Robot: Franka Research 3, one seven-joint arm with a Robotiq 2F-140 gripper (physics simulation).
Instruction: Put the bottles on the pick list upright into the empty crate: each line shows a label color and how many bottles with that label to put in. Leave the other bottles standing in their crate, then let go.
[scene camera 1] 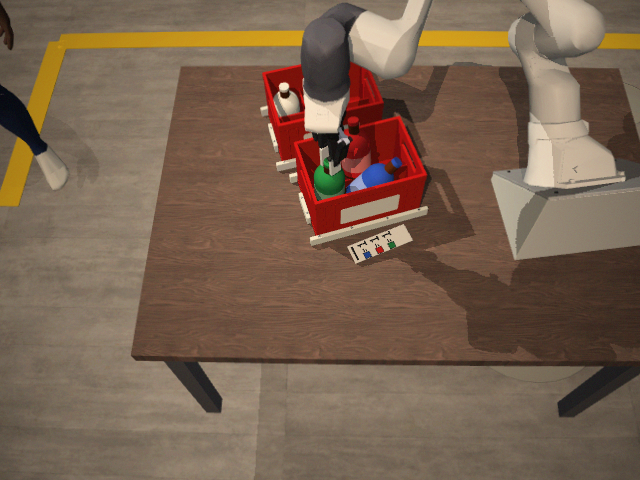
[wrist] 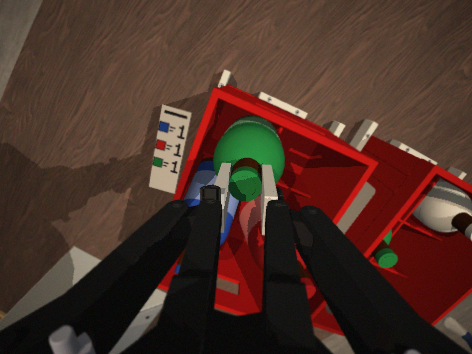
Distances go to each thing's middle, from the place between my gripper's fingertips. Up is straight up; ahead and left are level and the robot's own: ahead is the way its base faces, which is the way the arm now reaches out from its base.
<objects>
Right now the red bottle (scene camera 1: 358,159) is 100 mm to the right of my hand, 70 mm behind it and 60 mm below it. The rest, counted from my hand: blue bottle (scene camera 1: 376,174): 100 mm below, 100 mm behind, 10 mm to the right; pick list (scene camera 1: 375,245): 220 mm below, 120 mm behind, 90 mm to the left; white strip (scene camera 1: 414,213): 210 mm below, 90 mm behind, 40 mm to the left.
</objects>
